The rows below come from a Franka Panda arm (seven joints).
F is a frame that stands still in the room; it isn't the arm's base.
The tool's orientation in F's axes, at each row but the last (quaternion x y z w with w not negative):
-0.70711, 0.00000, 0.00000, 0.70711
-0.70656, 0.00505, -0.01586, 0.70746
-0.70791, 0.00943, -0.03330, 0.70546
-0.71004, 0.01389, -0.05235, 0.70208
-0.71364, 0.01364, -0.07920, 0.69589
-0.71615, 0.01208, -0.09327, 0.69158
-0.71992, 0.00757, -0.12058, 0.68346
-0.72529, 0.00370, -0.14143, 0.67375
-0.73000, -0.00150, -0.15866, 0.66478
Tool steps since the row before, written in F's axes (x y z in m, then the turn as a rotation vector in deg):
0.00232, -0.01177, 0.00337, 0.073, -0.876, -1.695
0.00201, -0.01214, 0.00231, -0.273, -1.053, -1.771
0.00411, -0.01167, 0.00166, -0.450, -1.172, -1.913
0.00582, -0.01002, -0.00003, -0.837, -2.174, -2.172
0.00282, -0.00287, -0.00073, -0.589, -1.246, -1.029
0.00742, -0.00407, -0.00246, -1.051, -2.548, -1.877
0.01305, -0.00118, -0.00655, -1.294, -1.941, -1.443
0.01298, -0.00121, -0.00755, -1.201, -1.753, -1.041
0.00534, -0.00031, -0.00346, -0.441, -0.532, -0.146
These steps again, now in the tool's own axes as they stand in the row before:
0.00232, -0.00337, -0.01177, 0.073, 1.695, -0.876
0.00240, -0.00229, -0.01207, -0.269, 1.766, -1.063
0.00486, -0.00147, -0.01140, -0.443, 1.902, -1.192
0.00672, 0.00048, -0.00943, -0.749, 2.154, -2.224
0.00309, 0.00107, -0.00246, -0.517, 1.010, -1.293
0.00760, 0.00345, -0.00284, -0.879, 1.856, -2.627
0.01181, 0.00854, 0.00148, -1.151, 1.351, -2.092
0.01119, 0.00990, 0.00194, -1.018, 0.957, -1.910
0.00433, 0.00453, 0.00115, -0.342, 0.109, -0.608

